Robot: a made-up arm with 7 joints.
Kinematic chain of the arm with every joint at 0, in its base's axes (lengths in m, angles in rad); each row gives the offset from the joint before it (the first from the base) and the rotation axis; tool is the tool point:
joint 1: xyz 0 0 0.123 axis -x
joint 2: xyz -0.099 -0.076 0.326 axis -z
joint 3: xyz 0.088 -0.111 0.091 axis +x
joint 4: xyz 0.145 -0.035 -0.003 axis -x
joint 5: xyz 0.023 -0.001 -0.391 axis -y
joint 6: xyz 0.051 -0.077 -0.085 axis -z
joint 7: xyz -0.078 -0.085 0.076 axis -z
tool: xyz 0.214 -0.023 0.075
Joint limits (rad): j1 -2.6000..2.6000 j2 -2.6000..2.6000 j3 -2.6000..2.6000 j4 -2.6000..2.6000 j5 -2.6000..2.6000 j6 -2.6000..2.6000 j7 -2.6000..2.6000
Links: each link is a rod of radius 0.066 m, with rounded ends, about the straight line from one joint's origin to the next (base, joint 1, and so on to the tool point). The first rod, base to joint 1, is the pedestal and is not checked.
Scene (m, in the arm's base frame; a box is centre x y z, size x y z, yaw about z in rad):
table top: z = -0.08
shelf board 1: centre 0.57 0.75 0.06 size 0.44 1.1 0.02 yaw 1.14
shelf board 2: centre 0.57 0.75 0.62 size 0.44 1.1 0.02 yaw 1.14
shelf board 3: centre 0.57 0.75 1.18 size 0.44 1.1 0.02 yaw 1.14
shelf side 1: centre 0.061 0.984 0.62 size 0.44 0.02 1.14 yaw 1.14
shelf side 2: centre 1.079 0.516 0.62 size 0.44 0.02 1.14 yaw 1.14
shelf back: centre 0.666 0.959 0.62 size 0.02 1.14 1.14 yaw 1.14
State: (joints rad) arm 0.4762 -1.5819 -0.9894 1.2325 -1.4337 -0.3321 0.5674
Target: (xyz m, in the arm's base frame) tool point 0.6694 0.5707 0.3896
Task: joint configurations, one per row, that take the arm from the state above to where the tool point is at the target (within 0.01 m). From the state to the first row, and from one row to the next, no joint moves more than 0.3 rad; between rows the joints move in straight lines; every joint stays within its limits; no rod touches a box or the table.
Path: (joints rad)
1: 0.4019 -1.5650 -0.9297 1.1924 -1.3761 -0.0447 0.7395
2: 0.3277 -1.5481 -0.8700 1.1522 -1.3185 0.2428 0.9115
3: 0.2534 -1.5312 -0.8103 1.1121 -1.2608 0.5302 1.0836
4: 0.1805 -1.5578 -0.7432 1.0219 -1.2897 0.2939 0.8268
5: 0.1075 -1.5844 -0.6761 0.9317 -1.3186 0.0577 0.5701
6: 0.0346 -1.6110 -0.6090 0.8415 -1.3474 -0.1786 0.3133
7: -0.0384 -1.6377 -0.5419 0.7512 -1.3763 -0.4149 0.0565
8: -0.1113 -1.6643 -0.4748 0.6610 -1.4052 -0.6512 -0.2003
9: 0.1423 -1.6406 -0.5121 0.7233 -1.4164 -0.5832 0.0112
10: 0.3960 -1.6169 -0.5495 0.7856 -1.4276 -0.5152 0.2227
11: 0.6497 -1.5931 -0.5868 0.8479 -1.4388 -0.4472 0.4341

